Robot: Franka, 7 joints.
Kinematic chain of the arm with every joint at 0, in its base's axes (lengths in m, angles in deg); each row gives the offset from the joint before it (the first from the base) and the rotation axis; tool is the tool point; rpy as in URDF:
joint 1: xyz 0 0 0.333 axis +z
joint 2: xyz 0 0 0 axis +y
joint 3: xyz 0 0 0.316 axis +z
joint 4: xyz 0.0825 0 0 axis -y
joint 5: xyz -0.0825 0 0.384 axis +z
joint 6: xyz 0 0 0 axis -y
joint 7: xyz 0.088 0 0 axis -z
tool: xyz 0 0 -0.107 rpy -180 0 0
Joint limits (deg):
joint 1: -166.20..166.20
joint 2: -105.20..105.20
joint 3: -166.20..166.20
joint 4: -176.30..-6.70
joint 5: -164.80..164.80
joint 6: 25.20..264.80
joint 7: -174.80..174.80
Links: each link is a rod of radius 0.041 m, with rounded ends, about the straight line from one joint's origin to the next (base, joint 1, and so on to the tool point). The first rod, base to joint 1, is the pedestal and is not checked.
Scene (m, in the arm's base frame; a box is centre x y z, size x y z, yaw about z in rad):
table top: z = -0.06
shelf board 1: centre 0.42 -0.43 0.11 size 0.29 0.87 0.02 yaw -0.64
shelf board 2: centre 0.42 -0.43 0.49 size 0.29 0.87 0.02 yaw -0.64
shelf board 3: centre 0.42 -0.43 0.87 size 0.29 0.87 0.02 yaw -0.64
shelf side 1: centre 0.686 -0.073 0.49 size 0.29 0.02 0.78 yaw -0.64
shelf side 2: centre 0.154 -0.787 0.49 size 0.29 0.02 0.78 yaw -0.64
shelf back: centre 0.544 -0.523 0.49 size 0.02 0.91 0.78 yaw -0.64
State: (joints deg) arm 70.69 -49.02 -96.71 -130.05 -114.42 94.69 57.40
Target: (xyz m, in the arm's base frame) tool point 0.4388 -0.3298 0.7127
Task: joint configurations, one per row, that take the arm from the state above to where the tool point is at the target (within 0.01 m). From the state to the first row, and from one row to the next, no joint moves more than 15 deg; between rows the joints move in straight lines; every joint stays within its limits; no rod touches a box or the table.
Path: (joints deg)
1: 61.75 -49.96 -86.52 -142.31 -108.18 83.07 57.40
2: 52.80 -50.91 -76.32 -154.58 -101.95 71.45 57.40
3: 43.86 -51.85 -66.13 -166.84 -95.71 59.83 57.40
4: 43.65 -59.93 -52.75 -158.05 -101.59 68.13 57.40
5: 43.43 -68.01 -39.37 -149.26 -107.47 76.42 57.40
6: 43.22 -76.09 -25.99 -140.47 -113.35 84.72 57.40
7: 49.30 -66.26 -37.13 -128.78 -116.03 87.69 57.40
8: 55.39 -56.43 -48.26 -117.10 -118.70 90.65 57.40
9: 61.47 -46.60 -59.40 -105.41 -121.38 93.61 57.40

